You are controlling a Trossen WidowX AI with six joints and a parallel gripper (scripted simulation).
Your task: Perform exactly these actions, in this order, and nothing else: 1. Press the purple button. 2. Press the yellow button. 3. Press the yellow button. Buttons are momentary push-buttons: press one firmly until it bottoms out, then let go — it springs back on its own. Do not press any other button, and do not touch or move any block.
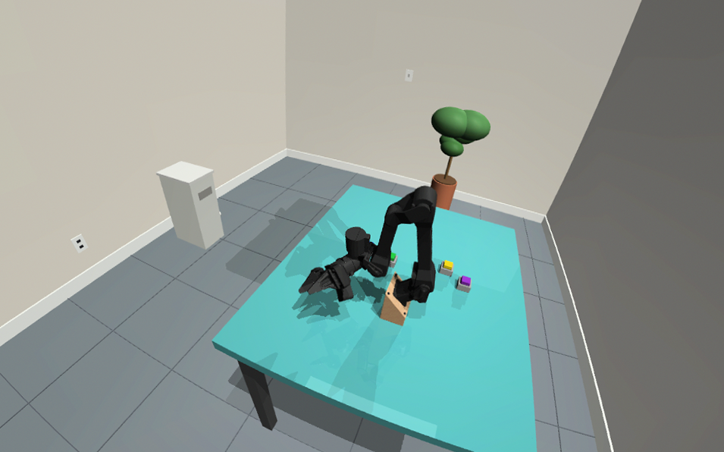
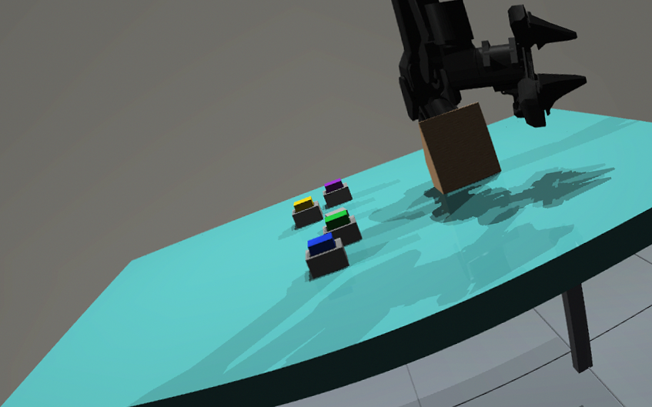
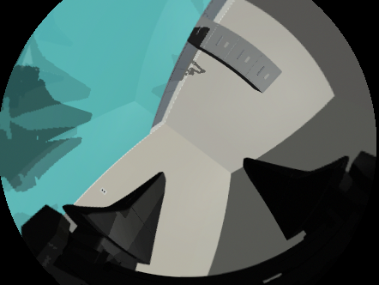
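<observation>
Now: the purple button 48 cm to the right of my gripper tip, 35 cm ahead of it and 12 cm below it. From my gripper tip the other things lie so: blue button: 42 cm ahead, 12 cm below, 9 cm to the right; then small grey block: 37 cm ahead, 31 cm to the right, 14 cm below; then green button: 38 cm ahead, 19 cm to the right, 12 cm below.
</observation>
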